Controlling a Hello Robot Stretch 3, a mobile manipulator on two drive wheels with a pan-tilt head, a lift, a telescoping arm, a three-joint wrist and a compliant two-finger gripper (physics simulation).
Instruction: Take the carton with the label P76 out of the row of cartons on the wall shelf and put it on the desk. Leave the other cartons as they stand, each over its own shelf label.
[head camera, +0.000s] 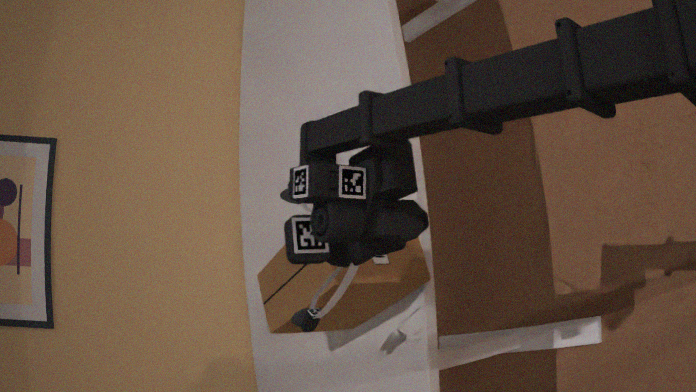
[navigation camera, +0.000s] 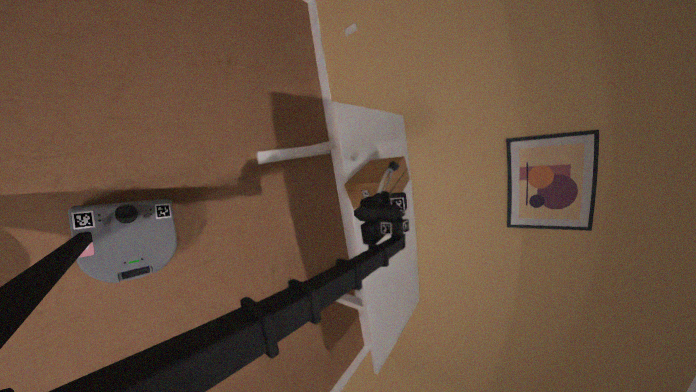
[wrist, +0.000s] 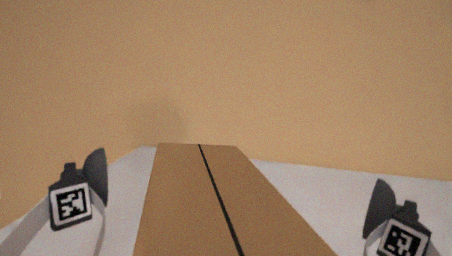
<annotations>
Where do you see a white desk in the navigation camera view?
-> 390, 294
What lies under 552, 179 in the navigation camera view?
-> A framed picture.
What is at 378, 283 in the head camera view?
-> A P76 carton.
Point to a white desk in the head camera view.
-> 295, 68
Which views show the gripper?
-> The head camera view, the navigation camera view and the wrist view: all of them.
</annotations>
